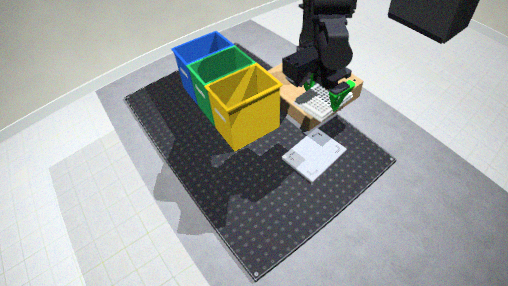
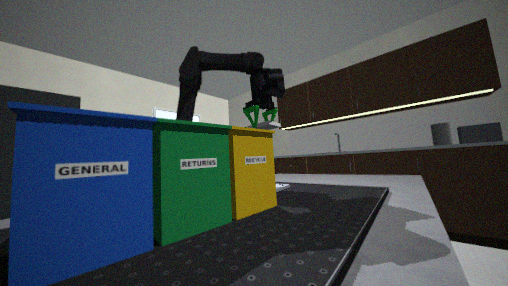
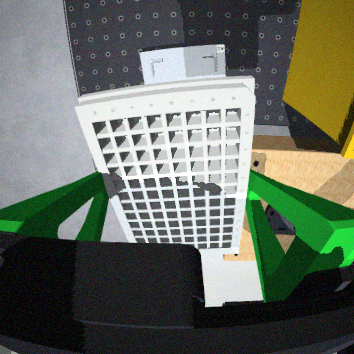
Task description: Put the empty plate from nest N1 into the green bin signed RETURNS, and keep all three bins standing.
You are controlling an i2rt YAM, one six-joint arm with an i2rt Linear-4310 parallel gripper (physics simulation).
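Frame: origin at the arm's base, x right, y ahead, z up, level; millimetres.
Seen in the pictures: gripper, between the fingertips: point(image 1: 321, 101) point(image 2: 262, 128) point(image 3: 175, 177).
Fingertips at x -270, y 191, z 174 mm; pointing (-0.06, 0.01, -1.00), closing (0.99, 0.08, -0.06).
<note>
Offsets run from my fingertips to a thing's top centre. Level surfaces: height alone.
My gripper point(image 1: 322, 90) point(image 2: 262, 118) point(image 3: 175, 177) is shut on the white plate @(dx +1, dy -8, dz +15 mm) point(image 1: 322, 104) point(image 2: 270, 125) point(image 3: 167, 170), a grid of square wells, one green finger on each long side. The plate is held in the air above the nest, at about the height of the bin rims, beside the yellow bin. The white nest base @(dx +4, dy -12, dz -215 mm) point(image 1: 314, 156) point(image 3: 170, 65) lies on the dark mat. The green bin @(dx +342, dy +105, dz -50 mm) point(image 1: 200, 95) point(image 2: 197, 195) signed RETURNS stands upright between the blue bin @(dx +473, dy +111, dz -50 mm) point(image 1: 183, 75) point(image 2: 85, 210) and the yellow bin @(dx +212, dy +100, dz -50 mm) point(image 1: 255, 120) point(image 2: 252, 185) point(image 3: 320, 65).
The dark perforated mat @(dz -229 mm) point(image 1: 280, 240) point(image 2: 320, 200) point(image 3: 110, 35) lies under the bins and nest. A wooden block point(image 1: 295, 114) point(image 3: 300, 165) stands at the arm's foot. The yellow bin is the nearest bin to the plate, between it and the green bin.
</note>
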